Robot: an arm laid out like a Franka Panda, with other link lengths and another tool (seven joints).
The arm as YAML. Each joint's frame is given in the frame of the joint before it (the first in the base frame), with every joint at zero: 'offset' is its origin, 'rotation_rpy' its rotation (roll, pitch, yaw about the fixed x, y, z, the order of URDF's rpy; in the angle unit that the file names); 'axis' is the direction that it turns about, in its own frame. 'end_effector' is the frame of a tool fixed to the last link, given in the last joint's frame.
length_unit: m
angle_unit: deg
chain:
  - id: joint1
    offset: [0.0, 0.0, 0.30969]
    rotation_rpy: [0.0, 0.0, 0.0]
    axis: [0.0, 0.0, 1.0]
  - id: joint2
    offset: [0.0, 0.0, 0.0]
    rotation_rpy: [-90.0, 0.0, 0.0]
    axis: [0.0, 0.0, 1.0]
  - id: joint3
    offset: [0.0, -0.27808, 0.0]
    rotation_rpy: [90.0, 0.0, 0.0]
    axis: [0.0, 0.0, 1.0]
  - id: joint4
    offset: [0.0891, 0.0, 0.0]
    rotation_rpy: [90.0, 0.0, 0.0]
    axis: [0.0, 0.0, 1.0]
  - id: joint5
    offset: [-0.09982, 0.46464, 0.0]
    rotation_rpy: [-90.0, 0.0, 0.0]
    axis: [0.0, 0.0, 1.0]
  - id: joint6
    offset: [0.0, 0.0, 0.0]
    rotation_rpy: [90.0, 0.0, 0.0]
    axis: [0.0, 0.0, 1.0]
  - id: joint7
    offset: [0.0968, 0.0, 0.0]
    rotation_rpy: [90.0, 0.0, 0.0]
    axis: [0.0, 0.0, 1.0]
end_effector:
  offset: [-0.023, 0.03, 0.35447]
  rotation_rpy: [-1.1, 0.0, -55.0]
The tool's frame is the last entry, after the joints.
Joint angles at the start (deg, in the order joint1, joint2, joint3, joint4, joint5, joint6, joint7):
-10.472, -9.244, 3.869, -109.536, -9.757, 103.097, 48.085
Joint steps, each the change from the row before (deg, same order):
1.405, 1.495, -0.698, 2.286, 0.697, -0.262, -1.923
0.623, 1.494, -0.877, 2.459, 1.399, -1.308, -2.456
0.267, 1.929, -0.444, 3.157, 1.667, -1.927, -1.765
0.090, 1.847, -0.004, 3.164, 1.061, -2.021, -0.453
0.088, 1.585, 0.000, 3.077, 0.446, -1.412, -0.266
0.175, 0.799, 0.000, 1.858, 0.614, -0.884, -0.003
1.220, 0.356, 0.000, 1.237, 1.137, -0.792, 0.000
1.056, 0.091, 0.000, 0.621, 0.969, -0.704, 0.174
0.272, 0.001, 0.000, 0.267, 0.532, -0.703, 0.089
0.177, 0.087, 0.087, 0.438, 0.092, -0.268, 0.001
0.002, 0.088, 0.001, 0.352, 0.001, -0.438, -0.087
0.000, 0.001, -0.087, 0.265, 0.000, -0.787, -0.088
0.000, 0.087, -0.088, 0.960, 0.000, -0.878, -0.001
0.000, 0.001, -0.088, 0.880, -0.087, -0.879, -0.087
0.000, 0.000, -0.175, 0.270, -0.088, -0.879, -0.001
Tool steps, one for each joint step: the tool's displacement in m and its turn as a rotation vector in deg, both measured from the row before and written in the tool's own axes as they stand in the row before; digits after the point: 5 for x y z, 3 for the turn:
0.01279, -0.00743, -0.00679, 0.781, 0.816, -2.330
0.00545, -0.00172, -0.00522, 1.545, -0.076, -1.779
0.00583, -0.00423, -0.00651, 1.829, -0.323, -1.149
0.00532, -0.00457, -0.00753, 1.224, -0.425, -0.266
0.00745, -0.00045, -0.00994, 0.448, 0.198, -0.175
0.00507, -0.00366, -0.00771, 0.572, 0.332, -0.032
0.00642, -0.01864, -0.00788, 1.108, 0.455, -1.061
0.00316, -0.01703, -0.00481, 1.005, 0.123, -0.788
-0.00143, -0.00670, -0.00190, 0.624, -0.289, -0.150
0.00130, -0.00311, -0.00292, 0.078, 0.114, -0.249
-0.00099, -0.00014, -0.00183, 0.044, -0.167, -0.088
-0.00377, 0.00020, -0.00160, 0.121, -0.511, -0.006
-0.00125, 0.00097, -0.00692, 0.002, -0.009, 0.104
-0.00187, 0.00144, -0.00710, -0.086, -0.023, 0.018
-0.00477, 0.00141, -0.00152, 0.058, -0.620, 0.169

